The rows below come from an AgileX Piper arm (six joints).
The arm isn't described. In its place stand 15 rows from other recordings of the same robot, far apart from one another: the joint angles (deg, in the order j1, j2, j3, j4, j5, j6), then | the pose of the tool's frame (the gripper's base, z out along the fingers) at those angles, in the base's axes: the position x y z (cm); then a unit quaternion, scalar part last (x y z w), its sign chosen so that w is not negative.
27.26, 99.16, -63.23, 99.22, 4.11, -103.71 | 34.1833, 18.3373, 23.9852, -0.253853, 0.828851, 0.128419, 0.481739
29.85, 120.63, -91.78, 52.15, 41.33, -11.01 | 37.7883, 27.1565, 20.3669, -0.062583, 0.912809, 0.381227, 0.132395
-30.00, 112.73, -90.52, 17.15, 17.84, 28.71 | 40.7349, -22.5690, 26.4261, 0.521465, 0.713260, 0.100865, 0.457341
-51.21, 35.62, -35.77, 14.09, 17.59, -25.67 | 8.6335, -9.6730, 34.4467, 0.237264, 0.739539, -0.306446, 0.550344
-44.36, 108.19, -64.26, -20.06, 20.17, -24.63 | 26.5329, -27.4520, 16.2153, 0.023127, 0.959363, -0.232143, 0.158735
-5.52, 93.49, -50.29, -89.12, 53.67, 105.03 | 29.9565, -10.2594, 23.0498, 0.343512, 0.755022, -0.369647, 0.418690
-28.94, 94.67, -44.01, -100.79, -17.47, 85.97 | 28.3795, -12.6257, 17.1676, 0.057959, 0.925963, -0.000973, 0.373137
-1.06, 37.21, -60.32, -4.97, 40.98, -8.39 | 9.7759, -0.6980, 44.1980, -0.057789, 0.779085, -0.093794, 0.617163
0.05, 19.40, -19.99, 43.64, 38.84, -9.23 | 6.8407, 3.9445, 26.5311, 0.077408, 0.825802, 0.306279, 0.467175
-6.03, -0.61, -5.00, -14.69, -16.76, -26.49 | 4.1070, 0.2353, 26.7357, -0.185162, 0.490416, -0.319240, 0.789489
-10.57, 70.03, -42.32, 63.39, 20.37, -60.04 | 25.3758, -1.8543, 27.9041, 0.017664, 0.867518, 0.101173, 0.486688
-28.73, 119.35, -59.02, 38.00, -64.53, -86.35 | 33.3715, -24.0612, 16.1131, -0.019690, 0.688573, -0.652561, 0.315665
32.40, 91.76, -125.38, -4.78, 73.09, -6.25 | 26.0819, 15.6928, 52.6482, -0.285166, 0.836895, 0.065395, 0.462612
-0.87, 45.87, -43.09, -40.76, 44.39, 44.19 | 14.6992, -4.3799, 33.8584, 0.209432, 0.840866, -0.160476, 0.472579
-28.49, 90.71, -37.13, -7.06, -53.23, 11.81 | 28.0919, -14.2269, 23.8408, 0.175571, 0.656263, -0.100165, 0.726953
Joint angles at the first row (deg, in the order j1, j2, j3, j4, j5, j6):
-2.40, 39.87, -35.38, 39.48, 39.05, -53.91
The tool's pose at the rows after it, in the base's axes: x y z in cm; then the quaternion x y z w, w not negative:
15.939, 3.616, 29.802, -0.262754, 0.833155, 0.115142, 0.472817
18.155, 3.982, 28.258, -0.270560, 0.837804, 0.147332, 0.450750
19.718, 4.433, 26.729, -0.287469, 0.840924, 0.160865, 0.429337
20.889, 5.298, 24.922, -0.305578, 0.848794, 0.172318, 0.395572
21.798, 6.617, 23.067, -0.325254, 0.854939, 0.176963, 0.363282
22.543, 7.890, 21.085, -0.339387, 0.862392, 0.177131, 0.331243
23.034, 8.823, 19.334, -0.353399, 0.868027, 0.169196, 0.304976
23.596, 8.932, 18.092, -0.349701, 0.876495, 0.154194, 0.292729
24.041, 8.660, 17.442, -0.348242, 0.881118, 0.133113, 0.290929
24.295, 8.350, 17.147, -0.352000, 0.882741, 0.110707, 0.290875
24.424, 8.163, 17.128, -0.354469, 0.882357, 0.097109, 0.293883
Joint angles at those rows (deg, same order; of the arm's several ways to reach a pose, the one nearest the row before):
-2.40, 48.54, -35.28, 48.30, 39.05, -64.17
-2.31, 55.66, -35.28, 55.42, 38.95, -71.74
-1.13, 61.22, -35.28, 58.86, 38.23, -77.14
1.59, 66.49, -35.28, 59.40, 37.03, -78.98
5.69, 71.48, -35.28, 59.40, 34.38, -79.67
9.43, 76.50, -35.28, 59.49, 31.43, -79.94
12.24, 80.66, -35.28, 58.99, 28.64, -80.17
13.04, 83.57, -35.28, 58.88, 25.71, -80.17
13.04, 85.02, -35.28, 57.94, 23.00, -80.17
13.04, 85.56, -35.28, 55.34, 20.77, -78.98
13.04, 85.56, -35.28, 53.78, 19.44, -78.27

